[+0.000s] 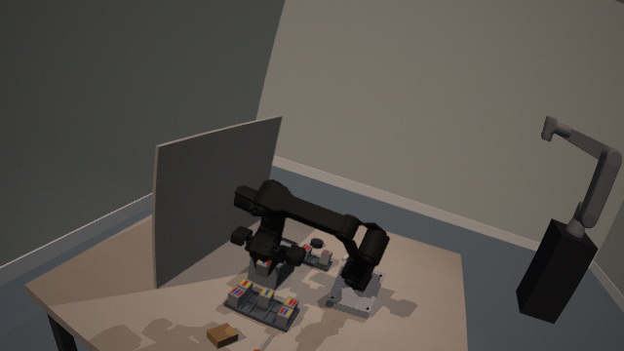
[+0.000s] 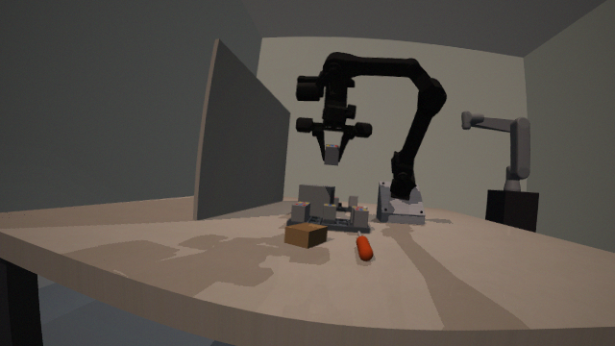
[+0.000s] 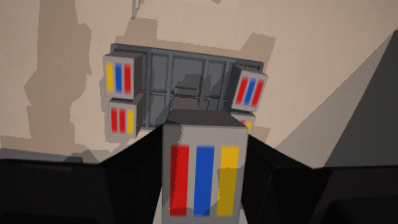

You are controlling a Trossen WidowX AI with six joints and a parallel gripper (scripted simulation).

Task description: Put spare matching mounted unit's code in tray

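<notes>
The dark grey tray lies 13 cm ahead of my gripper tip, 41 cm to the right of it and 16 cm below it. Round my gripper tip: grey spare block 3 cm above; then mounted unit 7 cm ahead, 21 cm to the right, 12 cm below; then cardboard box 1 cm ahead, 16 cm to the left, 15 cm below.
</notes>
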